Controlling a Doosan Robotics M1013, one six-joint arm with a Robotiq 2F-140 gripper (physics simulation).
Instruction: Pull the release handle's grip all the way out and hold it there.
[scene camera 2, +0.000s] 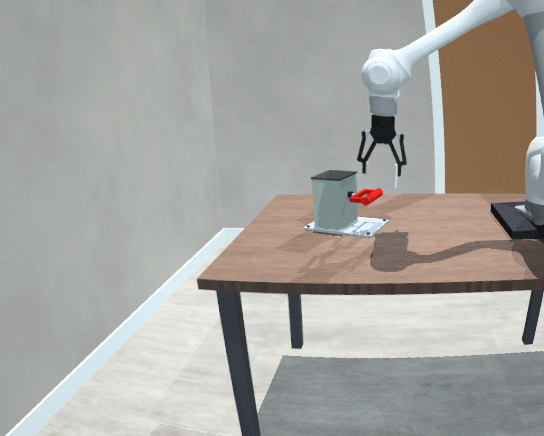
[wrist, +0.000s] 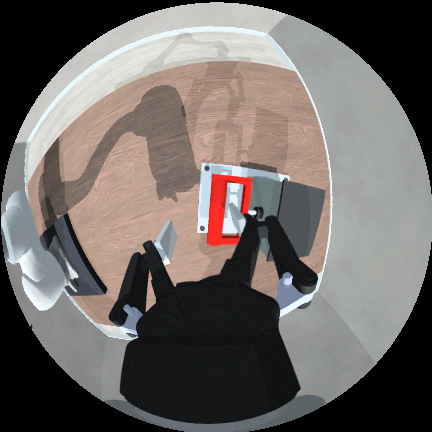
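The red release handle is a loop with a thick outer grip bar. It sticks out level from the side of a grey-green housing with a dark lid. In the wrist view a short pale rod shows between the loop and the black collar. My gripper is open and empty, pointing down, with its fingertips above the handle. In the wrist view one fingertip overlaps the loop's opening and the other is left of the grip bar, apart from it.
The housing stands on a pale base plate with corner bolts, on the wooden table. The arm's black mount is at the table's right in the scene view. Grey walls stand behind and at the left.
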